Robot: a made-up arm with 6 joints.
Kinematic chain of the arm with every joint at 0, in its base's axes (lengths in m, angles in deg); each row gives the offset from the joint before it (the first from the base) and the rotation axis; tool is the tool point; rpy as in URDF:
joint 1: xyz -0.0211 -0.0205 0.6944 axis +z
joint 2: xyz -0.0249 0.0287 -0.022 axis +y
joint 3: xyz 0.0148 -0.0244 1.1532 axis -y
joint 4: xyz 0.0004 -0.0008 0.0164 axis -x
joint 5: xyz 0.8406 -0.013 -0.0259 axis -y
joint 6: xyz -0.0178 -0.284 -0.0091 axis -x
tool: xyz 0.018 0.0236 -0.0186 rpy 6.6 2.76 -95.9
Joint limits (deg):
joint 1: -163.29..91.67
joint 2: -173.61..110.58
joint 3: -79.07..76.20
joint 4: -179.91..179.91
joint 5: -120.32..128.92
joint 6: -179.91..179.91
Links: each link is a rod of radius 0.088 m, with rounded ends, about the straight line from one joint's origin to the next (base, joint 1, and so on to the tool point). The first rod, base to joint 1, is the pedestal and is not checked.
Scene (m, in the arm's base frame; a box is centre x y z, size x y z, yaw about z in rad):
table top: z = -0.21
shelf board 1: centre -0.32 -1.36 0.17 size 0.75 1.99 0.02 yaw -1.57
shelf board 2: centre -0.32 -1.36 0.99 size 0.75 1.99 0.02 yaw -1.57
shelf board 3: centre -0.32 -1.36 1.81 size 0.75 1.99 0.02 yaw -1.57
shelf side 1: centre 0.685 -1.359 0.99 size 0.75 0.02 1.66 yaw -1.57
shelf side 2: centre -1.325 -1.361 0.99 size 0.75 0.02 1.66 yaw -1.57
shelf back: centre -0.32 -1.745 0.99 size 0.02 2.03 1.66 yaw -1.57
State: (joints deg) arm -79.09 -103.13 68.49 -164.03 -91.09 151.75
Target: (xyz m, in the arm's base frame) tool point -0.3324 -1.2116 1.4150
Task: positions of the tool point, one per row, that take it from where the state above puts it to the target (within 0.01 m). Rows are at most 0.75 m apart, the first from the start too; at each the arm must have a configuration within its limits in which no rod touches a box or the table.
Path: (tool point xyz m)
1: 0.1770 1.8170 1.2623
2: 0.3722 1.3962 1.7987
3: 0.4363 0.8152 2.1269
4: 0.3470 0.2065 2.2155
5: 0.1386 -0.3043 2.0819
6: -0.1156 -0.6330 1.7864
7: -0.3328 -0.7562 1.4150
8: -0.3565 -0.9828 1.4322
9: -0.3324 -1.2116 1.4150

